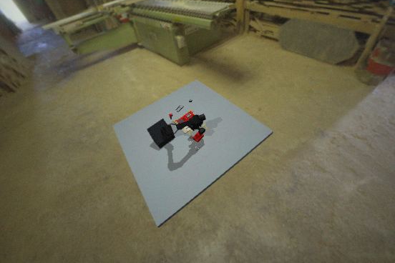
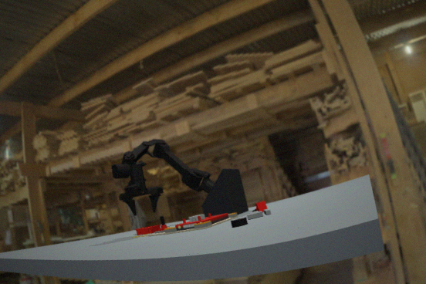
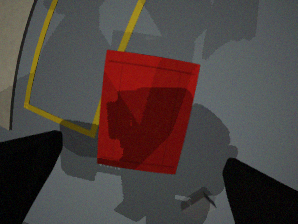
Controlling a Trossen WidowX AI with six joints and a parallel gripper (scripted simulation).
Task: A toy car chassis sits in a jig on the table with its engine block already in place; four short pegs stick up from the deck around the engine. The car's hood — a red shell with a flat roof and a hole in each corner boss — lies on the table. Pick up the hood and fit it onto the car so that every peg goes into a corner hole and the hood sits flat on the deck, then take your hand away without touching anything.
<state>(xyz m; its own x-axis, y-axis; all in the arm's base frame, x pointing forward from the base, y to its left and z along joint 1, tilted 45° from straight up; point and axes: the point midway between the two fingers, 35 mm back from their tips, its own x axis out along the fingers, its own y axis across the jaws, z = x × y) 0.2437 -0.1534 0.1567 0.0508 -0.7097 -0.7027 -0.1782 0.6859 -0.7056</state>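
My gripper tip is now 70 mm above the red hood. The rest, counted from my gripper tip: white piece 100 mm to the right, 90 mm behind, 80 mm below; then black wheel 520 mm to the left, 270 mm ahead, 70 mm below.
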